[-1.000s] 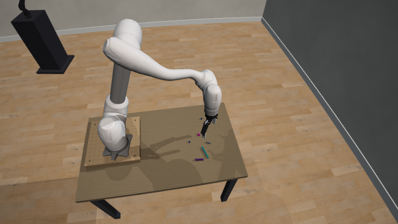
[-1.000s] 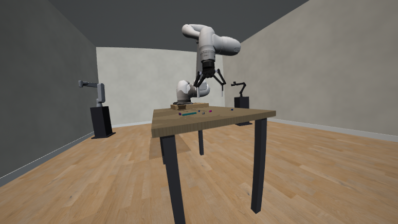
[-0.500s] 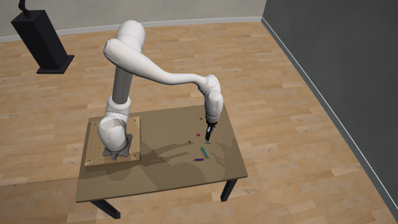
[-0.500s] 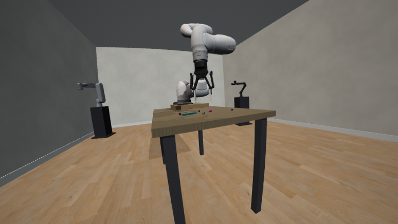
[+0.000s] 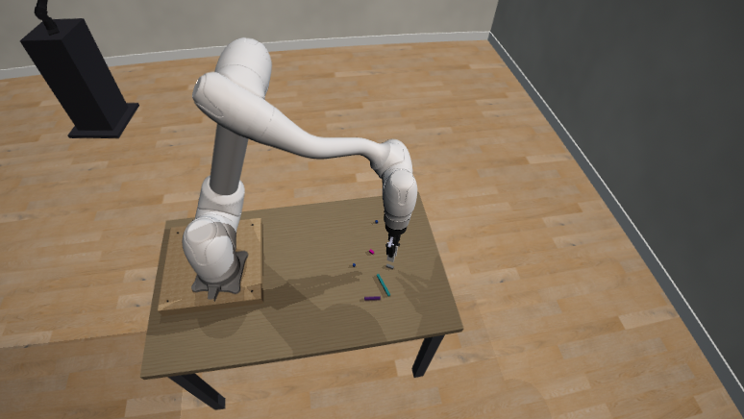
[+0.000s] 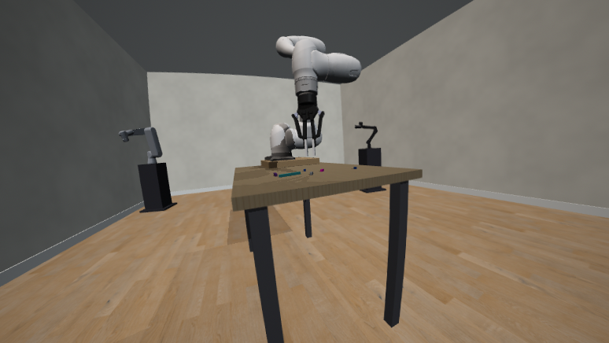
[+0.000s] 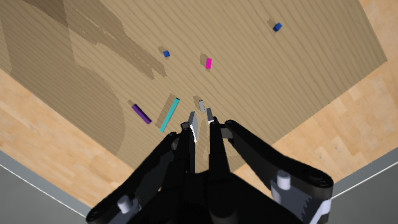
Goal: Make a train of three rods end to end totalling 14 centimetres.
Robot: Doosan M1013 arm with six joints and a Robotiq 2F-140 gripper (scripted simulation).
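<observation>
Now: hand 10 cm above the grey rod. The rest, counted from my hand: purple rod: 7 cm behind, 14 cm to the right, 10 cm below; turquoise rod: 3 cm behind, 8 cm to the right, 10 cm below; magenta rod: 8 cm behind, 7 cm to the left, 10 cm below.
</observation>
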